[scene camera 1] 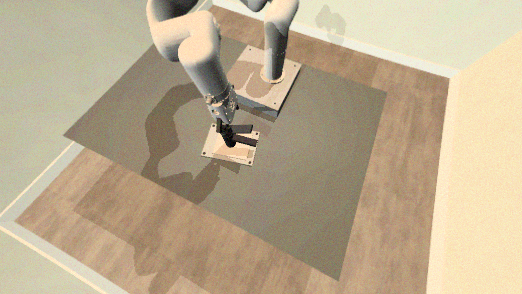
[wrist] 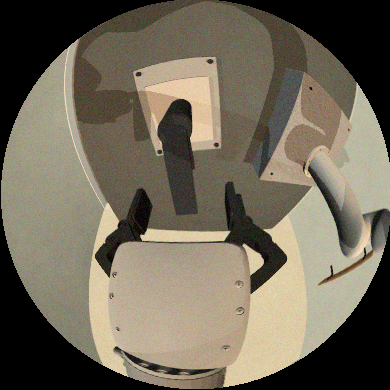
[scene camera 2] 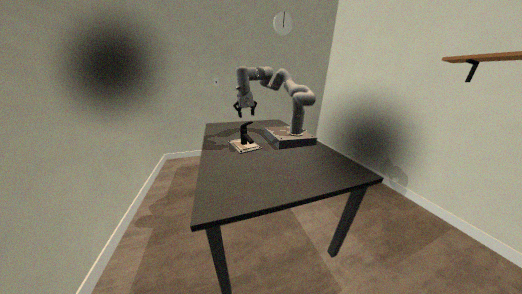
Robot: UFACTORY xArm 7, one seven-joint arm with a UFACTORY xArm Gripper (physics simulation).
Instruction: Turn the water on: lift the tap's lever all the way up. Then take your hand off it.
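Seen in the pictures: gripper, fingertip midpoint: [scene camera 1: 231, 119] [wrist: 184, 194] [scene camera 2: 246, 116]; arm's base at its link origin: [scene camera 1: 272, 74] [wrist: 316, 160] [scene camera 2: 294, 133].
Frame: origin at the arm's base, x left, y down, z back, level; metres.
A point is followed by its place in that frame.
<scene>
The black tap [scene camera 1: 230, 141] {x -0.073, y -0.017, z -0.418 m} [scene camera 2: 244, 136] {x -0.045, y -0.020, z -0.411 m} [wrist: 182, 111] {x -0.110, y -0.049, z -0.389 m} stands upright on a pale plate [scene camera 1: 208, 145] {x -0.187, y 0.057, z -0.441 m} [scene camera 2: 235, 145] {x -0.078, y 0.051, z -0.470 m} [wrist: 215, 90] {x -0.130, y 0.058, z -0.325 m}. Its flat lever [scene camera 1: 242, 129] {x -0.015, y -0.124, z -0.398 m} [scene camera 2: 248, 123] {x 0.013, y -0.127, z -0.403 m} [wrist: 181, 185] {x -0.027, y -0.119, z -0.394 m} sits above the spout and slopes upward away from the body. The spout [scene camera 1: 245, 141] {x -0.011, y -0.021, z -0.401 m} [scene camera 2: 250, 140] {x 0.025, y -0.013, z -0.395 m} points lower, to the same side. My gripper [scene camera 1: 228, 120] {x -0.055, y -0.157, z -0.388 m} [scene camera 2: 246, 115] {x -0.055, y -0.157, z -0.388 m} [wrist: 184, 194] {x -0.055, y -0.157, z -0.388 m} is wide open and empty. In scene camera 2 it hangs above the lever with a visible gap. In the wrist view the lever's end shows between the two fingers, apart from both. Whether the lever is at its upper stop cannot be told.
The robot's base block [scene camera 1: 289, 82] {x 0.094, y 0.001, z -0.025 m} [scene camera 2: 296, 143] {x 0.103, y 0.034, z -0.064 m} [wrist: 285, 171] {x 0.051, y -0.002, z -0.119 m} stands on the dark table [scene camera 1: 325, 150] {x 0.344, y 0.066, z -0.305 m} [scene camera 2: 280, 175] {x 0.350, y 0.066, z -0.365 m} [wrist: 110, 165] {x 0.057, y 0.066, z -0.639 m} beside the tap plate. The arm arches over from it. A wooden shelf [scene camera 2: 480, 57] is on the right wall, away from the table.
</scene>
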